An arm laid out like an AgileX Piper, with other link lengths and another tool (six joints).
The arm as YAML. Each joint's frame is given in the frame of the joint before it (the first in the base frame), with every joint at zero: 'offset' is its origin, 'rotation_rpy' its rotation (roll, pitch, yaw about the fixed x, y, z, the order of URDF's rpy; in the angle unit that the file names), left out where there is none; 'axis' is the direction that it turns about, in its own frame. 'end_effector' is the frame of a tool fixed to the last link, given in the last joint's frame.
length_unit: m
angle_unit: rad
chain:
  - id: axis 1
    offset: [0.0, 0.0, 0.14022]
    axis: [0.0, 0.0, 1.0]
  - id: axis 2
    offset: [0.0, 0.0, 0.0]
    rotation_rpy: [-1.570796, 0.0, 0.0]
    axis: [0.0, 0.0, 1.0]
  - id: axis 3
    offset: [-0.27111, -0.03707, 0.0]
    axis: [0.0, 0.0, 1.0]
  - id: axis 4
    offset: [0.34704, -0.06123, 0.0]
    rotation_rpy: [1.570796, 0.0, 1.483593]
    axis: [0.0, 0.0, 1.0]
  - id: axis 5
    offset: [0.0, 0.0, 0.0]
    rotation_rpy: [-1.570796, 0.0, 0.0]
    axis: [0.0, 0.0, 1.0]
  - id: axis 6
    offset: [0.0, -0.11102, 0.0]
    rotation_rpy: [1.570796, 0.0, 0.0]
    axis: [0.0, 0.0, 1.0]
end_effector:
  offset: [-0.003, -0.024, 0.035]
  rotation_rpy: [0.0, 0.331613, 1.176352]
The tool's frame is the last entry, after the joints.
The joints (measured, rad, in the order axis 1, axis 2, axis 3, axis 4, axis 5, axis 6), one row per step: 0.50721 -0.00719 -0.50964 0.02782 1.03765 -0.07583; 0.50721 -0.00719 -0.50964 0.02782 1.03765 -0.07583; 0.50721 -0.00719 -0.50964 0.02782 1.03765 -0.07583; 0.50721 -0.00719 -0.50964 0.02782 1.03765 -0.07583; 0.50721 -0.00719 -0.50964 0.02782 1.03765 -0.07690; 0.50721 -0.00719 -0.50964 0.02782 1.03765 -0.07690; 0.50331 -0.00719 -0.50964 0.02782 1.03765 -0.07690; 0.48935 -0.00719 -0.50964 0.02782 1.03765 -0.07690; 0.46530 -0.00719 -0.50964 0.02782 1.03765 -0.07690; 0.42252 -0.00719 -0.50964 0.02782 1.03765 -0.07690; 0.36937 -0.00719 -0.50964 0.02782 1.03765 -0.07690; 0.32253 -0.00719 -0.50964 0.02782 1.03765 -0.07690; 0.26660 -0.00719 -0.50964 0.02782 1.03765 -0.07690
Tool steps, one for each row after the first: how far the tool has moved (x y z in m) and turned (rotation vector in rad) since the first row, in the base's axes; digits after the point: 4 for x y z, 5 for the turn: 0.0000 0.0000 0.0000 0.00000 0.00000 0.00000; 0.0000 0.0000 0.0000 0.00000 0.00000 0.00000; 0.0000 0.0000 0.0000 0.00000 0.00000 0.00000; 0.0000 0.0000 0.0000 -0.00084 -0.00049 0.00045; 0.0000 0.0000 0.0000 -0.00084 -0.00049 0.00045; 0.0002 -0.0005 0.0000 -0.00084 -0.00049 -0.00345; 0.0008 -0.0023 0.0000 -0.00084 -0.00049 -0.01741; 0.0019 -0.0054 0.0000 -0.00085 -0.00048 -0.04146; 0.0036 -0.0110 0.0000 -0.00086 -0.00046 -0.08424; 0.0054 -0.0180 0.0000 -0.00087 -0.00044 -0.13739; 0.0066 -0.0243 0.0000 -0.00088 -0.00042 -0.18423; 0.0077 -0.0318 0.0000 -0.00089 -0.00039 -0.24016
